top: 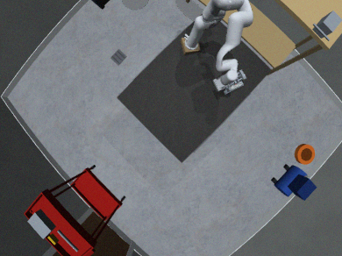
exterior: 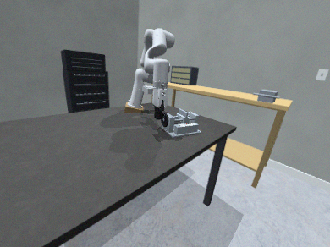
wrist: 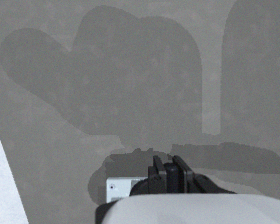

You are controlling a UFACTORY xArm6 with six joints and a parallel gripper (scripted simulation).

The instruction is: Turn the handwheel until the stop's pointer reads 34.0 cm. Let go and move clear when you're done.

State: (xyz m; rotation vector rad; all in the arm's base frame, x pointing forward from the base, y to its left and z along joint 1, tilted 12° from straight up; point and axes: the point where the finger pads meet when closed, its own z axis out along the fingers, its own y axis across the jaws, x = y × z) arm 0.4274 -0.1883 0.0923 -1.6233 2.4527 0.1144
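Right now the upright knob is 10 mm to the left of my hand. From my hand the other things lie so: handwheel: 20 mm to the left, 10 mm below, 10 mm ahead; sliding stop: 150 mm to the left, 80 mm ahead, 10 mm below.
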